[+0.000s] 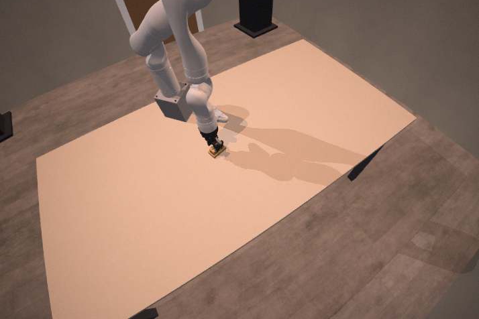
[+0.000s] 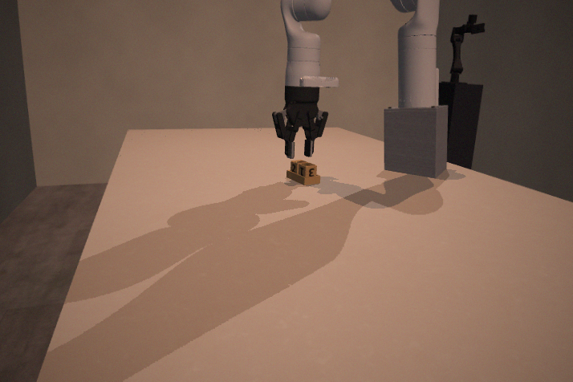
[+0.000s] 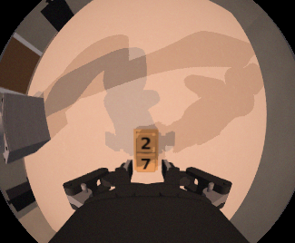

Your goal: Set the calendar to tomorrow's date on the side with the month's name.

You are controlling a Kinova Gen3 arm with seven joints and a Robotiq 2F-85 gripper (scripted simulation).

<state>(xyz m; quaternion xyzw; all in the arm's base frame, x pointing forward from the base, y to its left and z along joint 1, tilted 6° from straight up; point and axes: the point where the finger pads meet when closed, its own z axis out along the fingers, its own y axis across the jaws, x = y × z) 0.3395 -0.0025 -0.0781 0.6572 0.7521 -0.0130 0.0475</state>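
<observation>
Now: hand 2 cm to the right of the wooden tray and 6 cm above it.
</observation>
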